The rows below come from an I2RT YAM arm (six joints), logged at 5 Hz.
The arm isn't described. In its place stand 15 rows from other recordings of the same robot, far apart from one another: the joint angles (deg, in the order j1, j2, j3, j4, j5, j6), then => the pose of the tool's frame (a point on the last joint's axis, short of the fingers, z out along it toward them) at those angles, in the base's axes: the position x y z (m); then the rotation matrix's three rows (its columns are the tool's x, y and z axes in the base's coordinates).
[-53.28 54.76 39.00 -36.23 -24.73 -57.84] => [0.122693 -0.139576 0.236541], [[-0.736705 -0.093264 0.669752], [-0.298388 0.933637 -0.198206], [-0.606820 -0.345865 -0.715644]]
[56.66 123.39 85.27 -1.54 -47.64 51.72] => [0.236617 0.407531 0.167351], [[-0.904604 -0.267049 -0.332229], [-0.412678 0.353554 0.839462], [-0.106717 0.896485 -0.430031]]
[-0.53 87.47 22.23 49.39 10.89 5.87] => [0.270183 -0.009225 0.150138], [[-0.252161 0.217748 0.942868], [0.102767 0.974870 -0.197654], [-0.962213 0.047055 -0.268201]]
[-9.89 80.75 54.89 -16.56 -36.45 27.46] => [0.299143 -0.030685 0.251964], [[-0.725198 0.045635 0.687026], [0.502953 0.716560 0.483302], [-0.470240 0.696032 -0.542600]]
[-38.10 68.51 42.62 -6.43 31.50 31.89] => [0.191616 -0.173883 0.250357], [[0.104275 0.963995 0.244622], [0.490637 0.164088 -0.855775], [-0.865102 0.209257 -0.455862]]
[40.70 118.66 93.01 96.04 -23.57 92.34] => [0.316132 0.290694 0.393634], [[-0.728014 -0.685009 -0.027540], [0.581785 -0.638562 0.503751], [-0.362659 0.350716 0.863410]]
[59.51 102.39 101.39 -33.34 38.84 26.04] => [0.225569 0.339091 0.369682], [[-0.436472 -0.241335 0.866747], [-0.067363 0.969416 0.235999], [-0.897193 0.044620 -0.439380]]
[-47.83 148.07 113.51 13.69 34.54 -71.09] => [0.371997 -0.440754 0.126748], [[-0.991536 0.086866 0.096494], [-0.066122 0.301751 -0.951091], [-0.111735 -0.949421 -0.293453]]
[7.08 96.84 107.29 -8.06 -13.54 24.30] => [0.386008 0.056342 0.483593], [[-0.107122 -0.337813 0.935097], [0.389846 0.850923 0.352064], [-0.914628 0.402258 0.040542]]
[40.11 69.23 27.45 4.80 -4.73 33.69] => [0.178995 0.154620 0.175996], [[-0.766891 -0.320953 0.555758], [0.076797 0.813852 0.575976], [-0.637166 0.484391 -0.599488]]
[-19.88 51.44 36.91 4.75 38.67 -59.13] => [0.188013 -0.091639 0.299260], [[-0.806874 0.296223 0.511084], [-0.420852 0.318872 -0.849237], [-0.414534 -0.900318 -0.132624]]
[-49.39 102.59 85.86 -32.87 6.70 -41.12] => [0.257419 -0.306611 0.274809], [[-0.901631 0.279087 0.330413], [0.048137 0.823955 -0.564607], [-0.429820 -0.493162 -0.756337]]
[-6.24 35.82 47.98 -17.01 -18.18 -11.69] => [0.140609 -0.004201 0.369150], [[-0.040609 -0.218538 0.974983], [-0.189209 0.959815 0.207257], [-0.981097 -0.176059 -0.080327]]
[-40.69 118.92 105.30 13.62 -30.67 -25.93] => [0.394394 -0.315164 0.345199], [[-0.076082 0.156476 0.984747], [-0.430603 0.885612 -0.173992], [-0.899329 -0.437273 0.000000]]
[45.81 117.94 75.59 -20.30 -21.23 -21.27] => [0.279627 0.306142 0.130824], [[-0.292422 -0.955500 0.038858], [-0.785923 0.263277 0.559473], [-0.544807 0.133063 -0.827937]]
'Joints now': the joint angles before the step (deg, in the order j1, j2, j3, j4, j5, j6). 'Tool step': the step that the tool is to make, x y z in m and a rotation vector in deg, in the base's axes. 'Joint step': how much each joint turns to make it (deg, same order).
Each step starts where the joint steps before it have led.
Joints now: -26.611, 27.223, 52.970, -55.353, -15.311, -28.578
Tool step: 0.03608, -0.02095, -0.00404, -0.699, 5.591, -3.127
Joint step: 0.025, 9.486, 0.371, 4.197, 4.331, -1.004
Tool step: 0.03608, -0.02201, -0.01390, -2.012, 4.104, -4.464
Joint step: -0.001, 8.655, -1.245, 7.082, 5.747, -0.328
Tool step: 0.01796, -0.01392, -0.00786, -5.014, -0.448, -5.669
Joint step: 0.000, 3.519, -1.946, 8.109, 7.103, -0.131
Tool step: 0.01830, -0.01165, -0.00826, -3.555, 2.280, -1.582
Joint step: 0.021, 4.786, -0.262, 4.765, 3.716, -2.536
